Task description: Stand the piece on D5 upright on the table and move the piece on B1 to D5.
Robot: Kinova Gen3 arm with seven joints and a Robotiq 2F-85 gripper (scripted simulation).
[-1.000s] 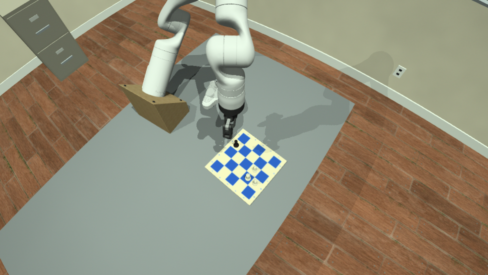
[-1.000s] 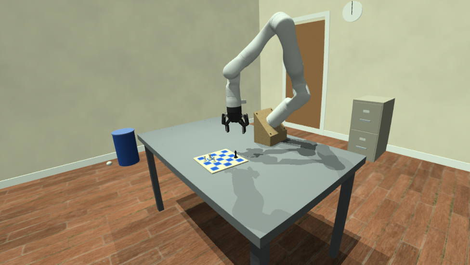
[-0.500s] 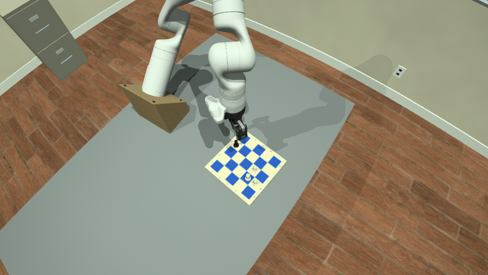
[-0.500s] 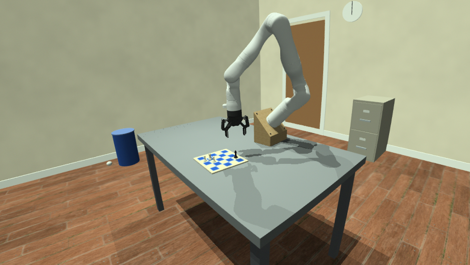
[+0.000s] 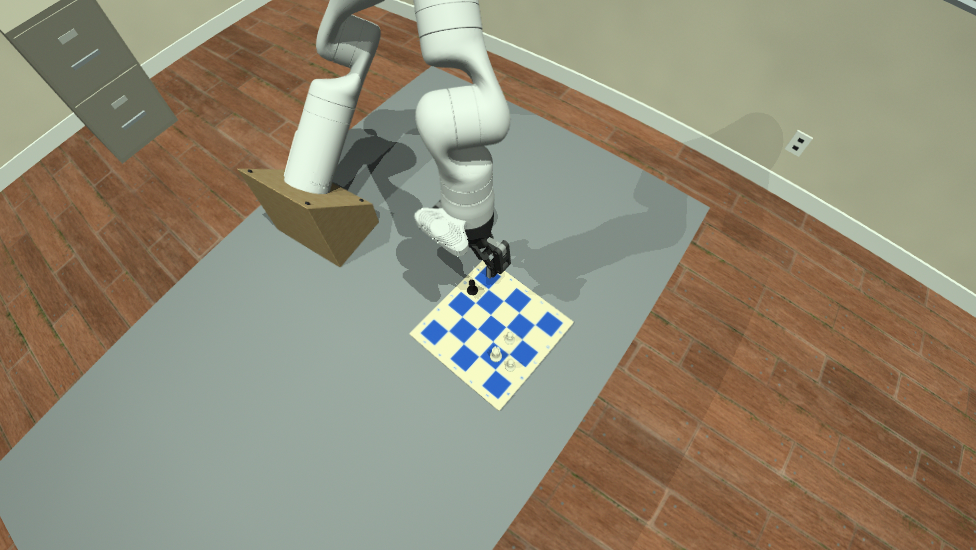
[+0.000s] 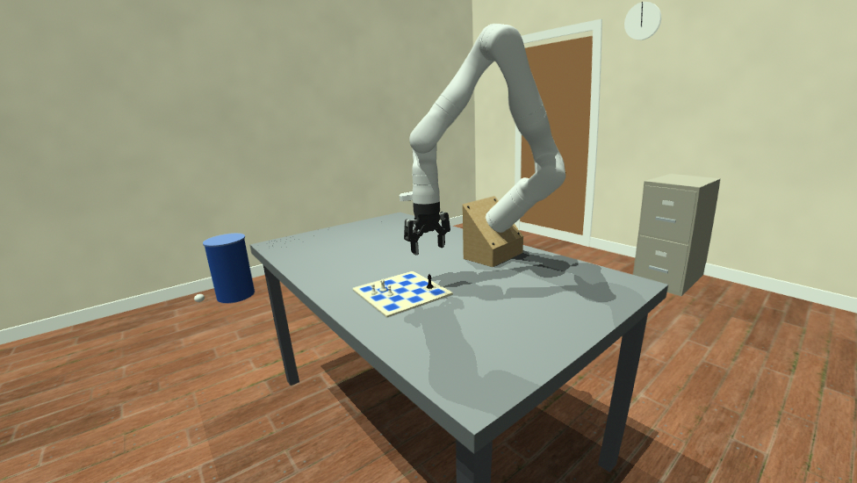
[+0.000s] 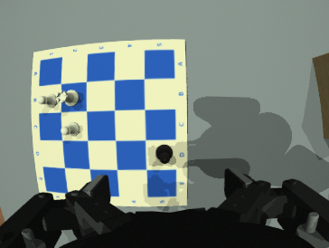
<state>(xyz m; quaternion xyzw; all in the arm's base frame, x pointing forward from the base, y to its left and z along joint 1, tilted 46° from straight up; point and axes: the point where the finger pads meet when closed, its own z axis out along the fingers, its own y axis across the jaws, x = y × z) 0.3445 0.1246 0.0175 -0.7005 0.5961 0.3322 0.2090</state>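
The black pawn lies 100 mm below my hand. From my hand the other things lie so: chessboard: 120 mm below, 80 mm ahead, 30 mm to the right.
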